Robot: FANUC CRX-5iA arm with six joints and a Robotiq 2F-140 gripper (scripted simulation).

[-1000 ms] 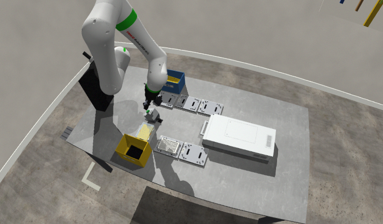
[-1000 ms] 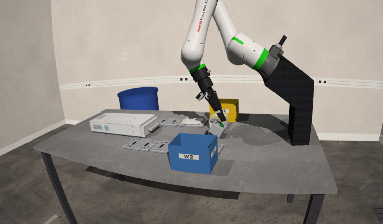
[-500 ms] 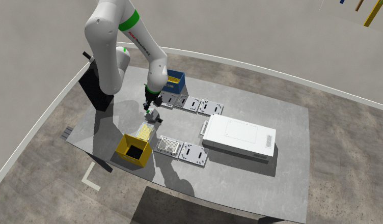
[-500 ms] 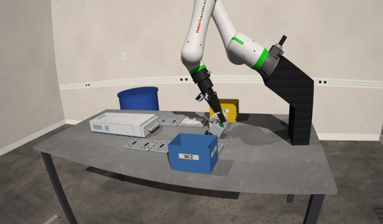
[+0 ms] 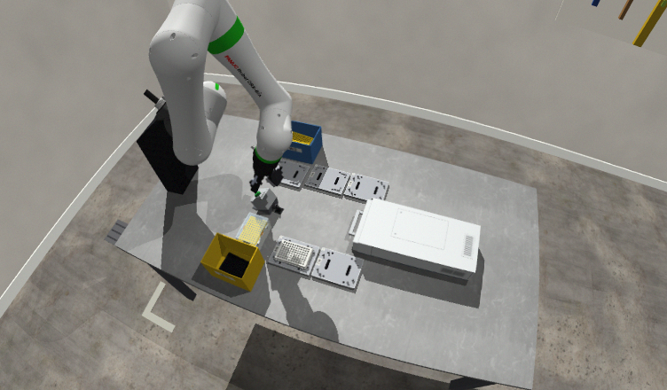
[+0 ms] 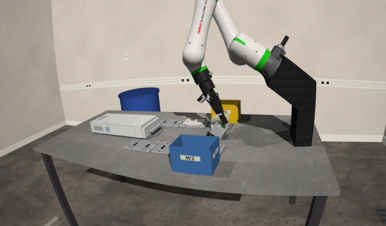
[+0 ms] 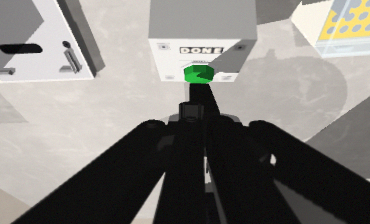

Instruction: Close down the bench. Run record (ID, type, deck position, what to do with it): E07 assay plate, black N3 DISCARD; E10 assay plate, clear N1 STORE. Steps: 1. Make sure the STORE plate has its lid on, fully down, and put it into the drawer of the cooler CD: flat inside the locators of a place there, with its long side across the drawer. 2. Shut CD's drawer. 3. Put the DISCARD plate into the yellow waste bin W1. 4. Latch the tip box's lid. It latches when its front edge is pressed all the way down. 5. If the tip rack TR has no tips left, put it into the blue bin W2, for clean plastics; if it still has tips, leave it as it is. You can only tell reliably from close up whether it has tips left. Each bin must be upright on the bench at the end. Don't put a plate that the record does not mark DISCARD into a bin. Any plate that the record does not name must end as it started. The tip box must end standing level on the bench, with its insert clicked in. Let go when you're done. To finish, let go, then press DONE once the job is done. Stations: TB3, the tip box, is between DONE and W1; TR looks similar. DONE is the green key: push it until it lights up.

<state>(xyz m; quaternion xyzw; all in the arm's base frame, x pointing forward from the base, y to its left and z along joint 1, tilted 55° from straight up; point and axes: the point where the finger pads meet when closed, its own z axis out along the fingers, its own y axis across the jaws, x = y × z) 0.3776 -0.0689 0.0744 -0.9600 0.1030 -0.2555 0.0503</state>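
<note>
The green DONE key lies 50 mm below my hand. Round my hand: clear tip box lid (20 mm ahead, 160 mm to the right, 50 mm below); white plate (190 mm ahead, 220 mm to the right, 90 mm below); yellow bin W1 (20 mm behind, 310 mm to the right, 70 mm below).
</note>
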